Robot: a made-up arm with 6 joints.
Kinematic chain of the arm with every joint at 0, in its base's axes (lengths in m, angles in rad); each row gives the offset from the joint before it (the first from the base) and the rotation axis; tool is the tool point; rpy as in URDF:
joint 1: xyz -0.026 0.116 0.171 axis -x
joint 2: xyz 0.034 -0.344 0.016 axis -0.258 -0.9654 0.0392
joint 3: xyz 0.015 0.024 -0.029 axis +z
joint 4: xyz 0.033 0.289 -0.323 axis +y
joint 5: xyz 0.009 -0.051 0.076 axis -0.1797 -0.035 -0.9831
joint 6: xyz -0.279 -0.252 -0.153 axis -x
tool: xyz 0 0.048 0.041 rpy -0.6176 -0.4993 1.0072
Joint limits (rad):
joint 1: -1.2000..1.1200
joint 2: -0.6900..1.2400
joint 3: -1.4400..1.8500
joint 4: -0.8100..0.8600
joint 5: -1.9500..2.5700
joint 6: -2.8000..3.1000
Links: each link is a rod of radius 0.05 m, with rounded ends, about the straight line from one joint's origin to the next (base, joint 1, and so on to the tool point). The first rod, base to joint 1, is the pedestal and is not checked.
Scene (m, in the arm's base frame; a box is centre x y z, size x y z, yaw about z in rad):
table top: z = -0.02
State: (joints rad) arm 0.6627 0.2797 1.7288 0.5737 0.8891 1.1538
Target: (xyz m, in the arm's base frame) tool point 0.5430 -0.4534 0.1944
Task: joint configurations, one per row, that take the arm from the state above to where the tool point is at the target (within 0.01 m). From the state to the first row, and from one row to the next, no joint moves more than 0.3 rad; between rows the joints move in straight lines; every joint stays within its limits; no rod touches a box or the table.
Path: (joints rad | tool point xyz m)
1: 0.7367 0.4718 1.4688 0.3171 0.8885 1.1639 | -0.1234 -0.6346 0.3099
2: 0.8107 0.6638 1.2088 0.0604 0.8879 1.1741 | -0.0332 -0.6667 0.2362
3: 0.8847 0.8559 0.9488 -0.1962 0.8874 1.1842 | 0.1264 -0.6647 0.1800
4: 0.9588 1.0479 0.6888 -0.4529 0.8868 1.1943 | 0.3334 -0.6005 0.1635
5: 1.0328 1.2400 0.4288 -0.7095 0.8862 1.2044 | 0.5430 -0.4534 0.1944

